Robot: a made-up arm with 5 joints.
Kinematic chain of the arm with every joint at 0, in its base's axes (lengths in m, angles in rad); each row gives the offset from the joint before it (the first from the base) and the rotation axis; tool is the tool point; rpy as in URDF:
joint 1: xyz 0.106 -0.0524 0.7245 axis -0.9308 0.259 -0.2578
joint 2: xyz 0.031 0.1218 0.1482 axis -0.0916 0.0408 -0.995
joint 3: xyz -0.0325 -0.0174 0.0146 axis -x
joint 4: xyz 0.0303 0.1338 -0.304 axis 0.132 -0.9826 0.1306
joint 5: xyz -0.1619 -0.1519 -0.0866 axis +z
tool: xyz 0.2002 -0.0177 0.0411 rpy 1.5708 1.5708 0
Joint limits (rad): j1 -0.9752..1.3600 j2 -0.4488..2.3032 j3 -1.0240..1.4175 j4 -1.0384..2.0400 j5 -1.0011..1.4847
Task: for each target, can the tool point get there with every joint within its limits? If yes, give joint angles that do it. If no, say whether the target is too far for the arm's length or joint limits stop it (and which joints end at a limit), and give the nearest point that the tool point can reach.
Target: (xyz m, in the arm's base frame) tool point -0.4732 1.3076 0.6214
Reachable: no: too far | nearest point -0.0424 0.5282 0.7092 | short by 0.895 m
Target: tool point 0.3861 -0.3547 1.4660
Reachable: no: joint limits stop it (at a limit: joint 3, joint 5) | nearest point 0.2747 -0.2122 1.1051 | short by 0.404 m
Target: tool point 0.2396 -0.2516 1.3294
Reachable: no: joint limits stop it (at a limit: joint 3, joint 5) | nearest point 0.2048 -0.1879 1.1305 | short by 0.212 m
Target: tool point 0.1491 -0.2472 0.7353
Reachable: yes | joints 0.8470 -0.2256 1.0729 0.2817 0.8093
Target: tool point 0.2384 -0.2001 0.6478
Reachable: yes | joints -0.3309 -0.1916 1.0388 -0.1670 0.2824
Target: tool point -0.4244 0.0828 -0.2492
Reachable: no: too far | nearest point -0.1258 0.1180 0.3128 | short by 0.637 m
